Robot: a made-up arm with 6 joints. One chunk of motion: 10 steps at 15 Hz.
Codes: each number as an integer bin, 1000 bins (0 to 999) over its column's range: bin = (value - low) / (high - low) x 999, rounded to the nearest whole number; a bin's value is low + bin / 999 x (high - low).
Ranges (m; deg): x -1.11..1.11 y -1.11..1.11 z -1.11..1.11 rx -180..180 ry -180..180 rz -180..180
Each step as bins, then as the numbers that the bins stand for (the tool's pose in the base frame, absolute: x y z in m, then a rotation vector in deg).
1 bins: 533 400 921 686 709 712
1 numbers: 0.0744 -0.2211 0.9367 67.21 75.50 76.58
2 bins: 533 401 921 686 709 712
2 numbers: 0.0744 -0.2189 0.9367 67.21 75.50 76.58
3 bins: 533 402 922 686 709 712
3 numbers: 0.0744 -0.2167 0.9389 67.21 75.50 76.58
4 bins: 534 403 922 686 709 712
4 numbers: 0.0767 -0.2144 0.9389 67.21 75.50 76.58
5 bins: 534 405 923 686 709 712
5 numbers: 0.0767 -0.2100 0.9411 67.21 75.50 76.58
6 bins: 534 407 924 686 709 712
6 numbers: 0.0767 -0.2056 0.9433 67.21 75.50 76.58
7 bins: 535 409 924 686 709 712
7 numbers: 0.0789 -0.2011 0.9433 67.21 75.50 76.58
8 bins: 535 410 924 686 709 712
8 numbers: 0.0789 -0.1989 0.9433 67.21 75.50 76.58
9 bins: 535 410 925 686 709 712
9 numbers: 0.0789 -0.1989 0.9456 67.21 75.50 76.58
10 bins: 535 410 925 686 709 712
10 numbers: 0.0789 -0.1989 0.9456 67.21 75.50 76.58
